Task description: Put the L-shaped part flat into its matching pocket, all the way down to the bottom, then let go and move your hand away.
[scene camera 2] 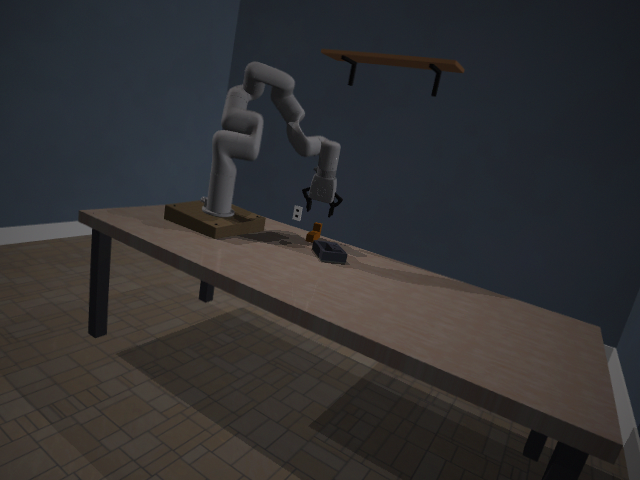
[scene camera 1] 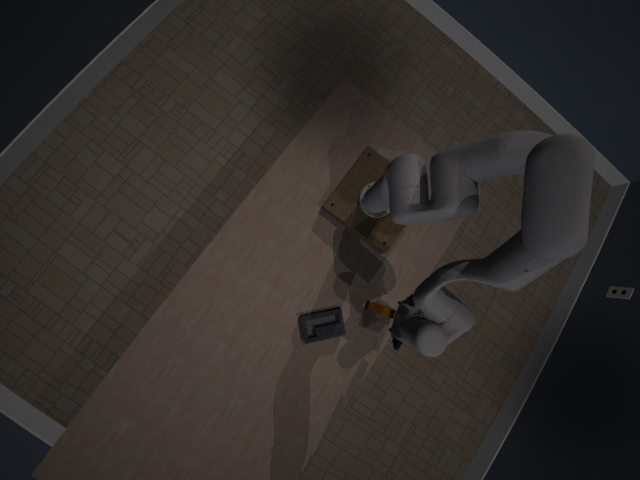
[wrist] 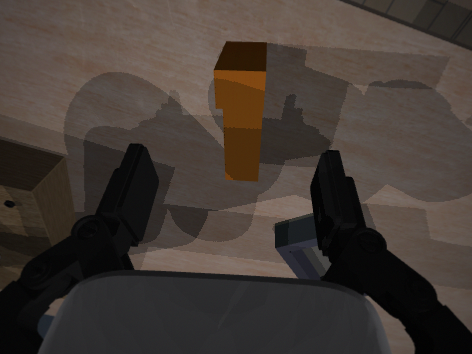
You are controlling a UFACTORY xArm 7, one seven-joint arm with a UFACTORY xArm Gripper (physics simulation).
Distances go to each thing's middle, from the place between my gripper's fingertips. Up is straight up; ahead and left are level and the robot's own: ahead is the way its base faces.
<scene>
The orange L-shaped part [wrist: 240, 73] is 80 mm below my hand and 20 mm to the right of it. The rest, counted from my hand: dark block with L-shaped pocket [scene camera 1: 328, 323] 190 mm to the right, 140 mm ahead, 90 mm below.
</scene>
